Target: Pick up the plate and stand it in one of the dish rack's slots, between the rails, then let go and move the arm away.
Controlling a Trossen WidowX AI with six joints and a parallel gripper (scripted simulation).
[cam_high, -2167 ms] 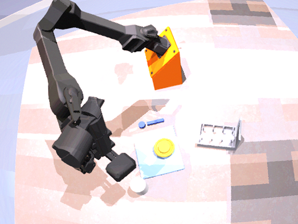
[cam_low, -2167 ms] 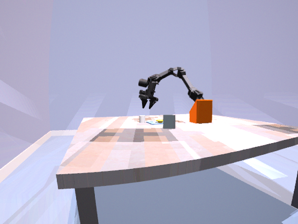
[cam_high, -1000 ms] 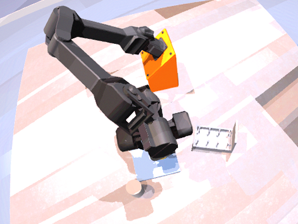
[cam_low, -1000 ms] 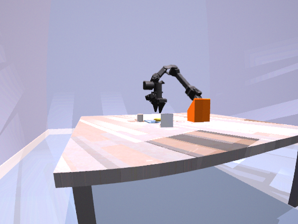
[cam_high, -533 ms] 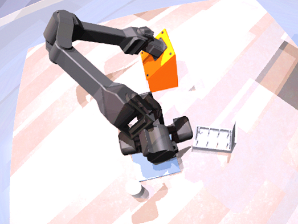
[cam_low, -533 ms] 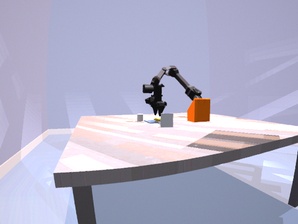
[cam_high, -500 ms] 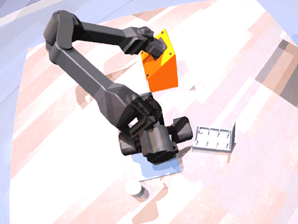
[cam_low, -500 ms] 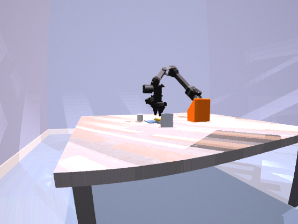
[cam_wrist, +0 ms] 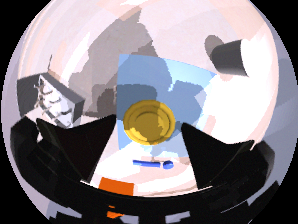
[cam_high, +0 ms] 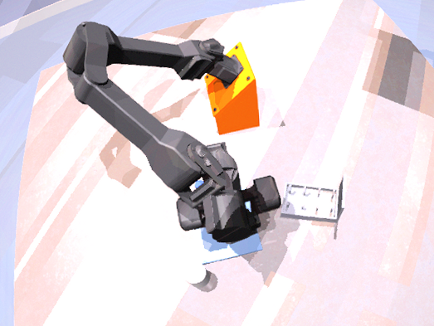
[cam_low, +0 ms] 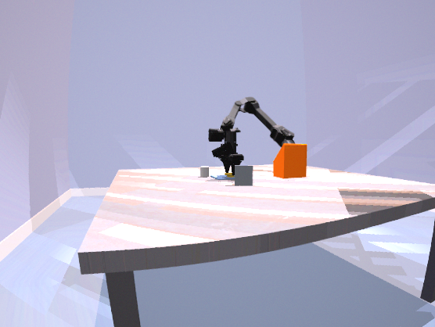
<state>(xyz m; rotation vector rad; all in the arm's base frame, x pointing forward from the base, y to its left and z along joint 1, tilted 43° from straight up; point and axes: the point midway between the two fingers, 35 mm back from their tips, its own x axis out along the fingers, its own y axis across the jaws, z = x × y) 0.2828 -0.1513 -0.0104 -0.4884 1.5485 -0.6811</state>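
Right now my gripper tip is right at the yellow plate. From my gripper tip the other things lie so: light blue mat 20 mm to the right, 10 mm below; blue spoon 110 mm behind, 20 mm to the right, 10 mm below; white cup 100 mm to the right, 90 mm ahead, 10 mm above.
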